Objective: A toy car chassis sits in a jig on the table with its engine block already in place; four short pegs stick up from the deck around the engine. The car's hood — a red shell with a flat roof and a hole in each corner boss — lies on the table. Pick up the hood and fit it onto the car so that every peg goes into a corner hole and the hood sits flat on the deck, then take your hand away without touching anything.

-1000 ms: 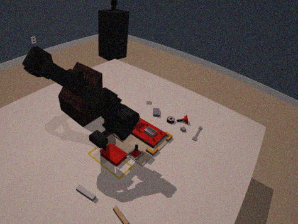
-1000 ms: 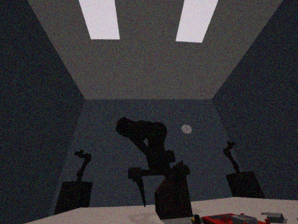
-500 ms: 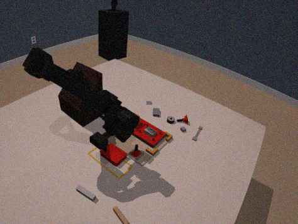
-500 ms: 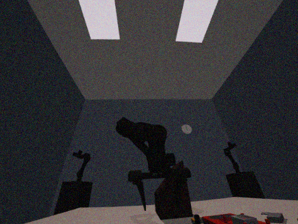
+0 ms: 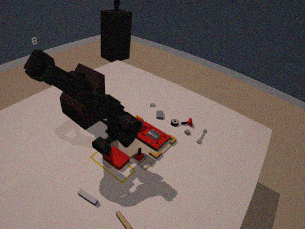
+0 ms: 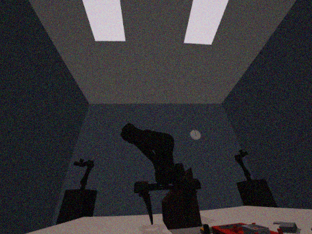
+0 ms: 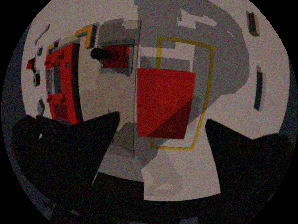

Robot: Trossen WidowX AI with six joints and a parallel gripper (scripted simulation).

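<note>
The red hood lies 40 mm below my gripper tip. The rest, counted from my gripper tip: grey engine block: 10 mm ahead, 210 mm to the left, 40 mm below; then wheel: 10 mm ahead, 370 mm to the left, 50 mm below; then wooden bar: 230 mm ahead, 160 mm to the right, 50 mm below.
</note>
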